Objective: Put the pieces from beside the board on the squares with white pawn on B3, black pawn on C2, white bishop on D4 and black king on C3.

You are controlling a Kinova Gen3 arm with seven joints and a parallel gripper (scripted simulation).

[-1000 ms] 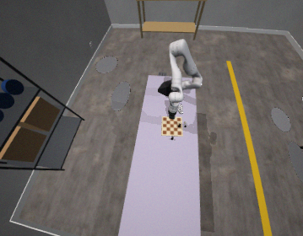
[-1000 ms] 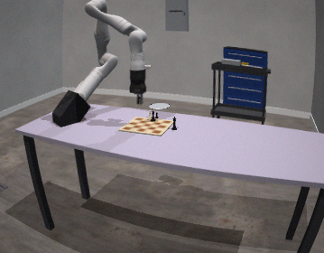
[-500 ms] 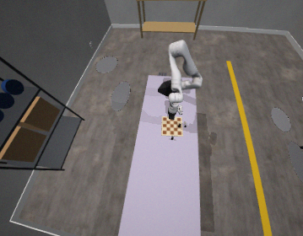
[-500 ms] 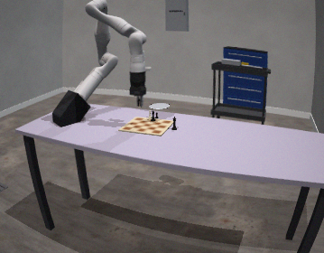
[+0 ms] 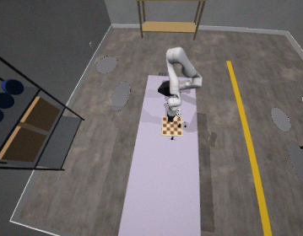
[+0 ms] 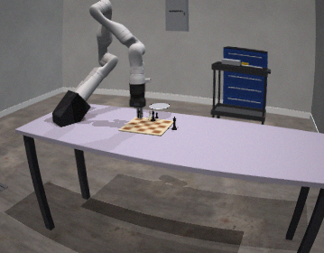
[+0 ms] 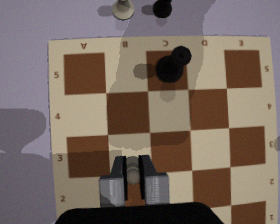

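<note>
My gripper is now 3 cm short of the chessboard, 1 cm to the right of it and 6 cm above it. The rest, counted from my hand: white pawn (1 cm below); white bishop (3 cm behind, 14 cm to the left, 4 cm below); black pawn (15 cm to the left, 5 cm below).
</note>
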